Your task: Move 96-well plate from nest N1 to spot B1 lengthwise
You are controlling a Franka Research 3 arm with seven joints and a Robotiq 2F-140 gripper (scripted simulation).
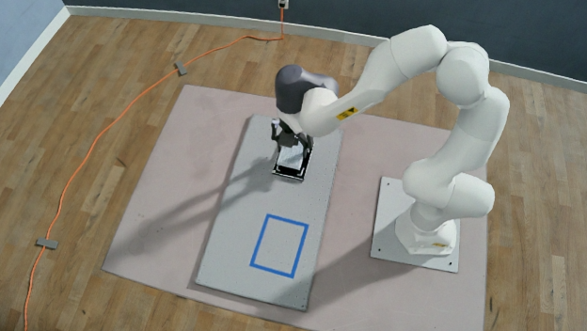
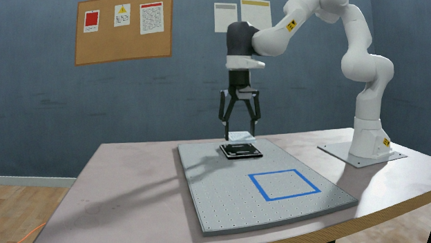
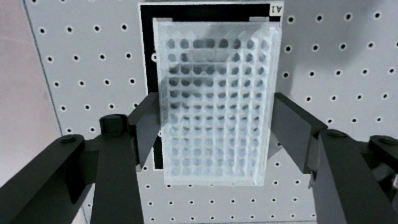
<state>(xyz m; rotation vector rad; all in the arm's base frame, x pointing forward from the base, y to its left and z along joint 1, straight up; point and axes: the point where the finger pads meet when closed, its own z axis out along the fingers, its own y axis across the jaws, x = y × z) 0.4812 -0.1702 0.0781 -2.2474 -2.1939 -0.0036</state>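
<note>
My gripper is now 70 mm above the black plate nest N1. Also, from my hand: 96-well plate (20 mm below).
</note>
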